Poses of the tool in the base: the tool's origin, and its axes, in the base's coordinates. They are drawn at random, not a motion.
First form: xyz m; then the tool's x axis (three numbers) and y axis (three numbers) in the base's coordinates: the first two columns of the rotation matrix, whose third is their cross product.
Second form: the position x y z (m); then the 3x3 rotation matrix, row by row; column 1 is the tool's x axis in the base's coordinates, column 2 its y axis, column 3 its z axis. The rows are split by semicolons. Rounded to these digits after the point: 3 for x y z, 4 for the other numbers.
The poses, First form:
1: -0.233 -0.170 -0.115 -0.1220 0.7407 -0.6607 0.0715 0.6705 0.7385
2: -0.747 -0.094 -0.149 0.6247 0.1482 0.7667 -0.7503 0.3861 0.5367
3: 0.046 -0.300 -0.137 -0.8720 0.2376 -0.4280 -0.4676 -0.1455 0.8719
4: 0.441 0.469 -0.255 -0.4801 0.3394 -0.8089 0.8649 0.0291 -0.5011
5: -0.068 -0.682 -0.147 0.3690 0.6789 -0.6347 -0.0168 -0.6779 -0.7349
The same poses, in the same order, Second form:
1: -0.233 -0.170 -0.115; -0.1220 0.0715 0.9900; 0.7407 0.6705 0.0429; -0.6607 0.7385 -0.1348
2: -0.747 -0.094 -0.149; 0.6247 -0.7503 -0.2165; 0.1482 0.3861 -0.9105; 0.7667 0.5367 0.3524
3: 0.046 -0.300 -0.137; -0.8720 -0.4676 0.1449; 0.2376 -0.1455 0.9604; -0.4280 0.8719 0.2380
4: 0.441 0.469 -0.255; -0.4801 0.8649 -0.1465; 0.3394 0.0291 -0.9402; -0.8089 -0.5011 -0.3075
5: -0.068 -0.682 -0.147; 0.3690 -0.0168 -0.9292; 0.6789 -0.6779 0.2818; -0.6347 -0.7349 -0.2387
